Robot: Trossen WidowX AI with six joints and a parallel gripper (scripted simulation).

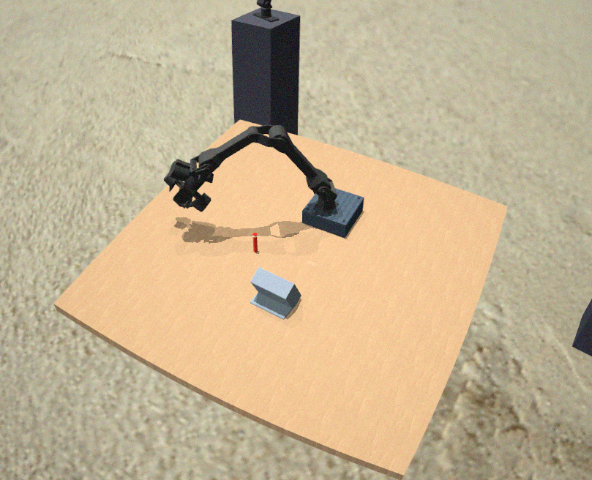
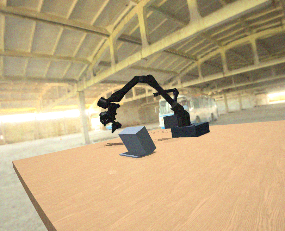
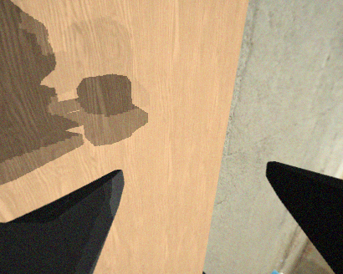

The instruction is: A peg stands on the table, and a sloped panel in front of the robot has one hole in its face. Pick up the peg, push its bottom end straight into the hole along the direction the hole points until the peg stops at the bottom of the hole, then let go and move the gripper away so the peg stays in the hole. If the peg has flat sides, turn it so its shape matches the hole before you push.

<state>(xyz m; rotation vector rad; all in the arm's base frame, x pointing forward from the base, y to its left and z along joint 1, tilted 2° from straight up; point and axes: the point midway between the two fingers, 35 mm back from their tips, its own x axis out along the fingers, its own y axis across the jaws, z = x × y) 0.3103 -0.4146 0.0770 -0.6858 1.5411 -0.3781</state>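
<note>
Now: gripper tip 330 mm to the right of the red peg, 40 mm above it and 30 mm past it. Also, from my gripper tip: sloped panel: 520 mm to the left, 110 mm ahead, 40 mm below.
</note>
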